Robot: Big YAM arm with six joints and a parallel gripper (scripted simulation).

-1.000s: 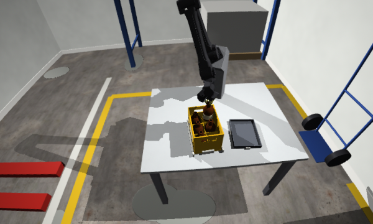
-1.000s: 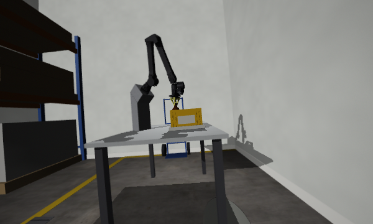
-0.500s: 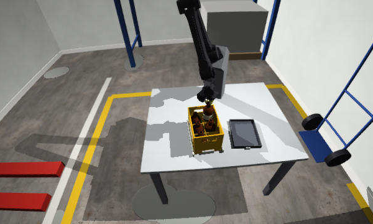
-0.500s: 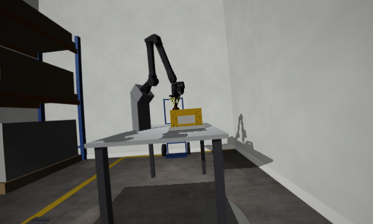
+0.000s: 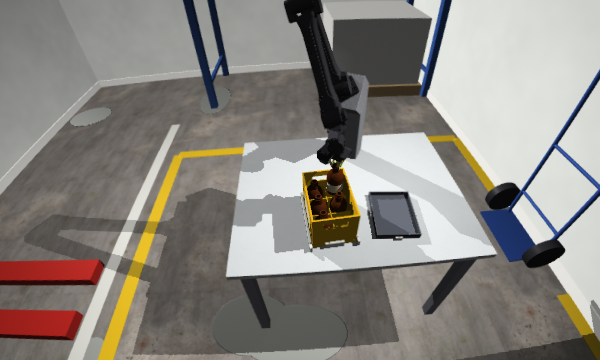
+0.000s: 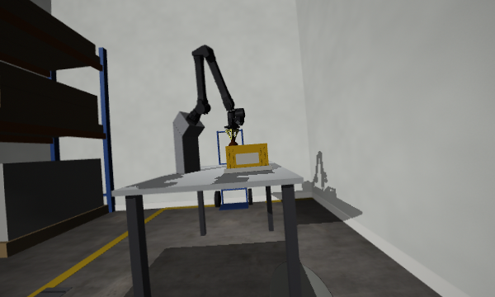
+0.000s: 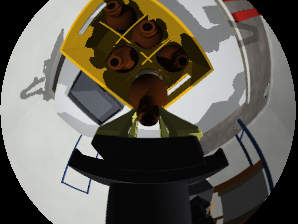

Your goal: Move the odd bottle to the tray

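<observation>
My hand is 6 cm above the brown bottle. Round my hand: dark tray: 19 cm ahead, 20 cm to the left, 22 cm below; then crate: 7 cm ahead, 7 cm to the right, 15 cm below.
</observation>
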